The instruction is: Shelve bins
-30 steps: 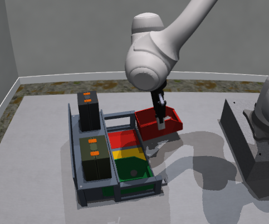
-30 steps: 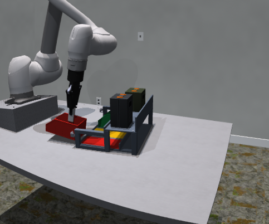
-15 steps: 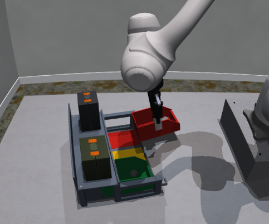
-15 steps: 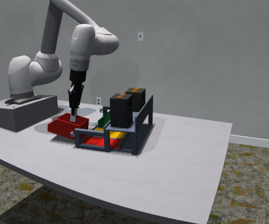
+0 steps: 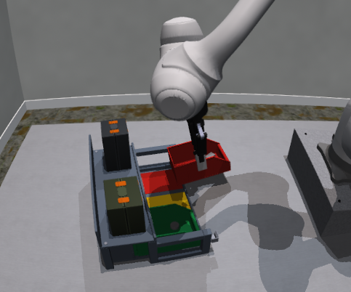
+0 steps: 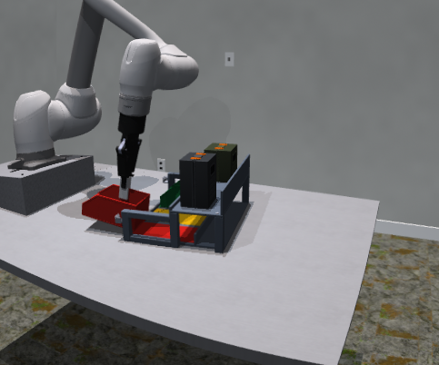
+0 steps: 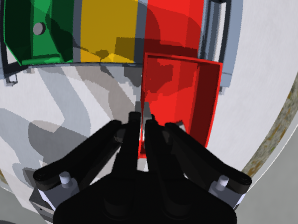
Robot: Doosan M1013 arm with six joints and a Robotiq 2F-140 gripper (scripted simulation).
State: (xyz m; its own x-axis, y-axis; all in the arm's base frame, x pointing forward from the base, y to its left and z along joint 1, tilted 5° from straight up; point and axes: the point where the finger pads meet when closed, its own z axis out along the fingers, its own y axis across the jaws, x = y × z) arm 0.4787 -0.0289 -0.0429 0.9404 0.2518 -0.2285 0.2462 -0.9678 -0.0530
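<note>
Now: the red bin 50 mm to the right of my hand and 40 mm below it. From my hand the other things lie so: green bin 210 mm to the left, 90 mm ahead, 60 mm below.
</note>
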